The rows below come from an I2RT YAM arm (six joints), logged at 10 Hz.
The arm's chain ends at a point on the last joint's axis. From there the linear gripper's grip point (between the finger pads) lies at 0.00 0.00 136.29 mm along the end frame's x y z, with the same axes.
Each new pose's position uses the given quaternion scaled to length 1; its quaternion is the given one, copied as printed.
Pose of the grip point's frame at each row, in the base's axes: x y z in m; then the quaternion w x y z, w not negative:
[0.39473, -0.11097, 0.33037, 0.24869, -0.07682, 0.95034, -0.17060]
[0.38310, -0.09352, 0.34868, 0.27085, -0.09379, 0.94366, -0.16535]
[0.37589, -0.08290, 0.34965, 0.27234, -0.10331, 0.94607, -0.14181]
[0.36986, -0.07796, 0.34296, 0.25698, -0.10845, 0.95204, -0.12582]
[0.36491, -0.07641, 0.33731, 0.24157, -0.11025, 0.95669, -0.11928]
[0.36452, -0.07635, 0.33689, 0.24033, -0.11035, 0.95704, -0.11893]
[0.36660, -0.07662, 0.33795, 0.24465, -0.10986, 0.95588, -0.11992]
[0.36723, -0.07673, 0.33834, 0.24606, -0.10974, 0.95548, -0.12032]
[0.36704, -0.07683, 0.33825, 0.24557, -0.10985, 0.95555, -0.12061]
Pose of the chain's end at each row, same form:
[0.32674, -0.07198, 0.44187, 0.24869, -0.07682, 0.95034, -0.17060]
[0.30920, -0.05791, 0.45752, 0.27085, -0.09379, 0.94366, -0.16535]
[0.30167, -0.05400, 0.46024, 0.27234, -0.10331, 0.94607, -0.14181]
[0.29945, -0.05291, 0.45693, 0.25698, -0.10845, 0.95204, -0.12582]
[0.29833, -0.05256, 0.45382, 0.24157, -0.11025, 0.95669, -0.11928]
[0.29825, -0.05255, 0.45358, 0.24033, -0.11035, 0.95704, -0.11893]
[0.29927, -0.05270, 0.45401, 0.24465, -0.10986, 0.95588, -0.11992]
[0.29955, -0.05275, 0.45418, 0.24606, -0.10974, 0.95548, -0.12032]
[0.29947, -0.05277, 0.45414, 0.24557, -0.10985, 0.95555, -0.12061]

